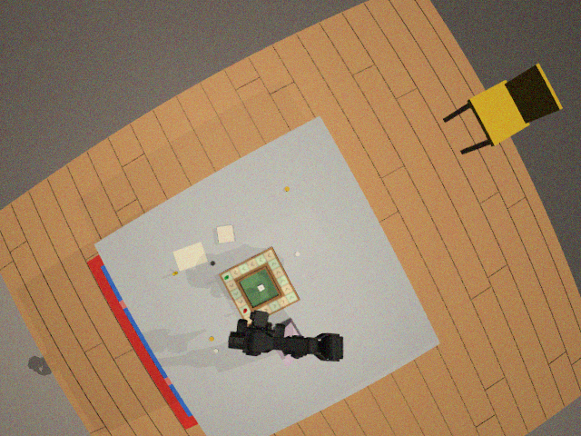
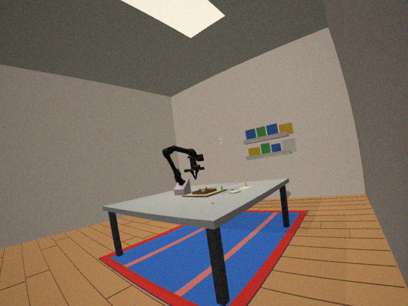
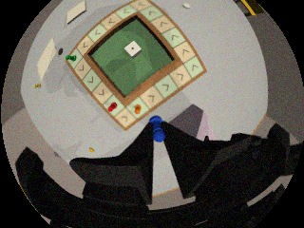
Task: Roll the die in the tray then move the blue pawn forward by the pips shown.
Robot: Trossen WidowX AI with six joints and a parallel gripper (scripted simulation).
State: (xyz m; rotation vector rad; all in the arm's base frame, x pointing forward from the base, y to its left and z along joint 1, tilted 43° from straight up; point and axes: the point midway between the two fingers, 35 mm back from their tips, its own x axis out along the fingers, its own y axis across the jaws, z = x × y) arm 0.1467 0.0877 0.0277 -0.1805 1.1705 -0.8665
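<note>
Right now my gripper tip is 110 mm above the orange pawn and 40 mm to the right of it. From my gripper tip the other things lie so: red pawn (110 mm below, 90 mm to the left, 40 mm ahead); white die (120 mm below, 110 mm ahead, 30 mm to the right); blue pawn (10 mm above).
</note>
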